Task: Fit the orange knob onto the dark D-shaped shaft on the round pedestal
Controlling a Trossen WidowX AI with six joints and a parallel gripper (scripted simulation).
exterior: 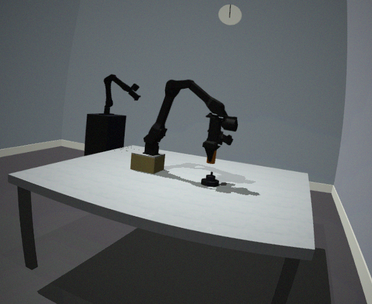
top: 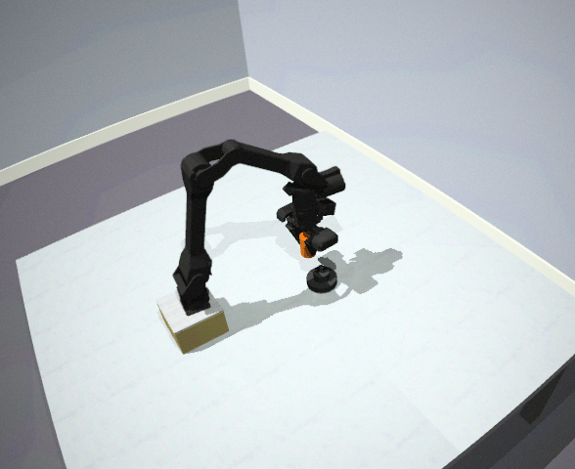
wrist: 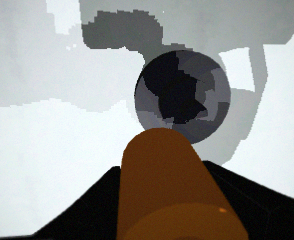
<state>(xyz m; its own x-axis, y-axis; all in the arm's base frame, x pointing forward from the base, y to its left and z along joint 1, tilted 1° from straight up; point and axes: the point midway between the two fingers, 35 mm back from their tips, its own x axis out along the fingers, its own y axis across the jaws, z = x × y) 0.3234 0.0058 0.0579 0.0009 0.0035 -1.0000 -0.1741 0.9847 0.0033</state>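
Right now my gripper tip is 7 cm above the dark round pedestal, 3 cm to the left of it and 2 cm short of it. The rest, counted from my gripper tip: orange knob: 2 cm above.
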